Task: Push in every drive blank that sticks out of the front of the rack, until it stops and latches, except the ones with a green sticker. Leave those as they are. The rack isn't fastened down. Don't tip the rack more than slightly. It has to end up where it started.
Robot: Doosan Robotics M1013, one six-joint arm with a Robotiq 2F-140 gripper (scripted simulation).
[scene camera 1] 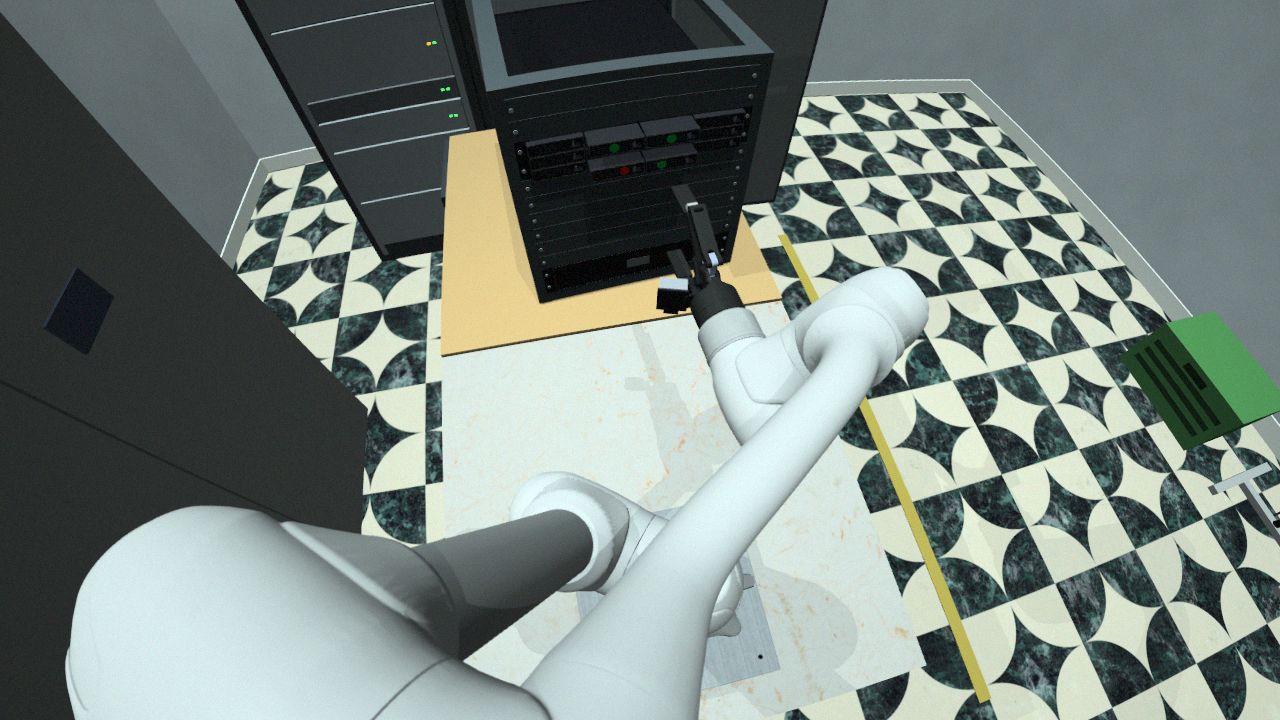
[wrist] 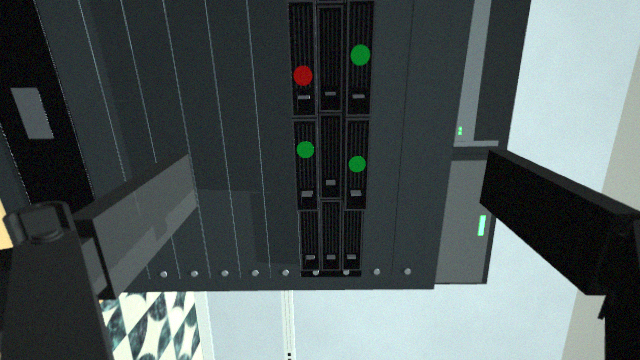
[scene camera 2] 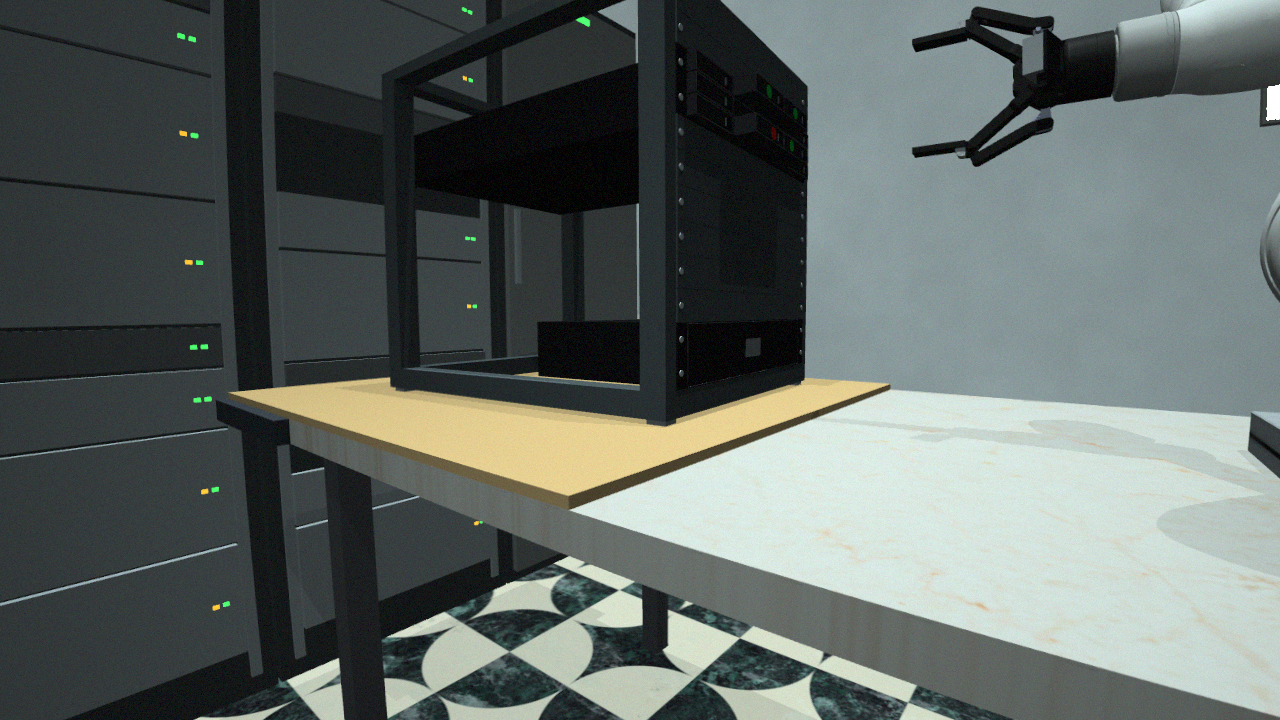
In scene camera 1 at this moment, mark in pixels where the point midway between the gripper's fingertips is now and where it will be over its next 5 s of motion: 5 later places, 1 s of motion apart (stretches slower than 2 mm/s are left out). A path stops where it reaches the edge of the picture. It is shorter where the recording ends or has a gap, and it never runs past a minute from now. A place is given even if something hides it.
My gripper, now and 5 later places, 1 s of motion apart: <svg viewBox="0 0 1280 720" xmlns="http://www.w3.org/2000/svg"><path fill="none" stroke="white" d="M676 221L679 182L680 164L633 180L621 155L622 171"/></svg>
